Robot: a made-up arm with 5 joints. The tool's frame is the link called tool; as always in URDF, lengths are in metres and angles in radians. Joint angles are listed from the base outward. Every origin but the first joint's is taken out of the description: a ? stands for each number. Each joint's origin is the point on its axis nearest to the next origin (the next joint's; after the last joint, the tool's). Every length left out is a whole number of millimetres.
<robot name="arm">
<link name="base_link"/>
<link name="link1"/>
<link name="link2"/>
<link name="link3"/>
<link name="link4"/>
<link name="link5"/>
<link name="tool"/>
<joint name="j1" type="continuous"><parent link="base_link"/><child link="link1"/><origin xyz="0.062 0.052 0.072" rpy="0 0 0"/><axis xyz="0 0 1"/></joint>
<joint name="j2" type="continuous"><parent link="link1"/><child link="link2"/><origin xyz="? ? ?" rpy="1.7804 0.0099 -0.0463"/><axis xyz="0 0 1"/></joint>
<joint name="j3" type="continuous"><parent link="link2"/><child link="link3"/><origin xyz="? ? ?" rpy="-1.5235 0 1.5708"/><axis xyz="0 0 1"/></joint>
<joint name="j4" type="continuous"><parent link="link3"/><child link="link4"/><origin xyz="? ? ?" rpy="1.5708 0 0.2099"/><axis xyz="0 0 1"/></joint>
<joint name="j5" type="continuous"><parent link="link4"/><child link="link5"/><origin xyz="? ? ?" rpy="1.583 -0.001 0.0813"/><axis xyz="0 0 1"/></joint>
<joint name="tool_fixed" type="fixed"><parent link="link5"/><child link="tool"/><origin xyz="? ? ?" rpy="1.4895 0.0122 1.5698"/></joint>
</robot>
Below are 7 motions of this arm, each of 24 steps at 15 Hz.
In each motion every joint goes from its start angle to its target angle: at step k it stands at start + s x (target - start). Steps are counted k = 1, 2, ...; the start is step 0. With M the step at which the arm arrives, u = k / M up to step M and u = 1 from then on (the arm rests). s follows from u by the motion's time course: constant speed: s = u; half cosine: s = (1 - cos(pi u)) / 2; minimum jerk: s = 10 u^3 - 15 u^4 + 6 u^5.
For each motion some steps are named. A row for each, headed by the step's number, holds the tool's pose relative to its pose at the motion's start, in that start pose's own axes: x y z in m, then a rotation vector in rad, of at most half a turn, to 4 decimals.
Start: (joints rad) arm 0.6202 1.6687 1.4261 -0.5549 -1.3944
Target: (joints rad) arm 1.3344 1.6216 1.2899 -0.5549 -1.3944
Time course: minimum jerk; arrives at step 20
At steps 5, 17, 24:
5: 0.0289 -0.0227 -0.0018 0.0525 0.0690 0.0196
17: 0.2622 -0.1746 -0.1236 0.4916 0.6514 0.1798
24: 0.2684 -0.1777 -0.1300 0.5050 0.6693 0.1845

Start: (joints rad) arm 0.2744 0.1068 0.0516 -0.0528 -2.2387
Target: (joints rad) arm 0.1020 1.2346 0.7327 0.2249 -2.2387
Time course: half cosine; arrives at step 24
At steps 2, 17, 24:
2: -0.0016 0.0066 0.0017 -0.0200 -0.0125 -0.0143
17: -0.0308 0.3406 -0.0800 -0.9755 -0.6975 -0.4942
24: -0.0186 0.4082 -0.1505 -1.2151 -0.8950 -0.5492

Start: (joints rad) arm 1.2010 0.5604 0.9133 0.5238 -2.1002
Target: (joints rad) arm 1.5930 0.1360 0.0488 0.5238 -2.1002
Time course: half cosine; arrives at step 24
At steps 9, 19, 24:
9: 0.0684 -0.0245 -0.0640 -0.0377 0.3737 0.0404
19: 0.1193 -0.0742 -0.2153 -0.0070 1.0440 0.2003
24: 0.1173 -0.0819 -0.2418 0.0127 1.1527 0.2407

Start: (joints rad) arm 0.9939 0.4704 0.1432 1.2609 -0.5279
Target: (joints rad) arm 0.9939 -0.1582 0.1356 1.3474 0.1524
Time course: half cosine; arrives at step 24
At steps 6, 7, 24:
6: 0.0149 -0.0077 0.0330 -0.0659 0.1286 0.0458
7: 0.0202 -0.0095 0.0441 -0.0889 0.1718 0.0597
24: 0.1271 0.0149 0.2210 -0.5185 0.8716 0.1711

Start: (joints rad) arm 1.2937 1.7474 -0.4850 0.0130 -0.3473
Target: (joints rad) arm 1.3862 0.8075 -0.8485 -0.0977 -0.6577
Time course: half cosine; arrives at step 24
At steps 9, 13, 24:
9: 0.0035 -0.0766 0.0355 -0.3287 0.0487 0.0239
13: 0.0104 -0.1283 0.0784 -0.5997 0.0910 0.0522
24: 0.0316 -0.1865 0.1675 -1.0522 0.1679 0.1152

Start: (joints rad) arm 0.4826 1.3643 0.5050 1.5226 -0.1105
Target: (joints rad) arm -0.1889 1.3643 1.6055 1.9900 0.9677
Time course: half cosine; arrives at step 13
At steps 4, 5, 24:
4: 0.0428 -0.0966 -0.0196 0.0881 0.1917 0.3977
5: 0.0759 -0.1409 -0.0288 0.0934 0.2943 0.6033
24: 0.4177 -0.2690 -0.0573 -0.5569 0.9136 1.8643

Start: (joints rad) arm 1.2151 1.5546 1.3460 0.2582 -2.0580
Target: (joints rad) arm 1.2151 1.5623 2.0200 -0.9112 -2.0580
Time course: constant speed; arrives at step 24
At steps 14, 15, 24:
14: -0.0478 0.0049 0.0292 0.3180 -0.4366 0.5687
15: -0.0522 0.0050 0.0307 0.3308 -0.4691 0.6129
24: -0.0951 0.0048 0.0367 0.3791 -0.7576 1.0281

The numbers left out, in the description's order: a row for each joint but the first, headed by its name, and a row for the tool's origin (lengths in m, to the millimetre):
j2: -0.006 0.015 0
j3: 0.003 -0.337 0
j4: -0.034 0.157 0
j5: 0.038 0.006 0
tool: -0.028 -0.018 0

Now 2 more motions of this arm.
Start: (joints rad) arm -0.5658 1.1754 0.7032 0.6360 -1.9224
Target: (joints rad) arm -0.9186 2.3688 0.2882 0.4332 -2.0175
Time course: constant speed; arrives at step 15
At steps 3, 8, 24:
3: -0.0848 0.0696 0.0108 -0.1836 -0.1461 -0.0530
8: -0.2007 0.1940 -0.0277 -0.4743 -0.3477 -0.2047
24: -0.2652 0.3583 -0.1582 -0.8169 -0.5348 -0.5463

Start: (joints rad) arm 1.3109 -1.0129 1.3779 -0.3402 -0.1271
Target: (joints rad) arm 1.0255 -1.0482 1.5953 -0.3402 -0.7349
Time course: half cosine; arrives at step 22
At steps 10, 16, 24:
10: 0.0165 -0.0025 0.0327 -0.0595 -0.2489 -0.0127
16: 0.0356 -0.0039 0.0642 -0.1105 -0.4816 -0.0054
24: 0.0450 -0.0041 0.0781 -0.1302 -0.5826 0.0032

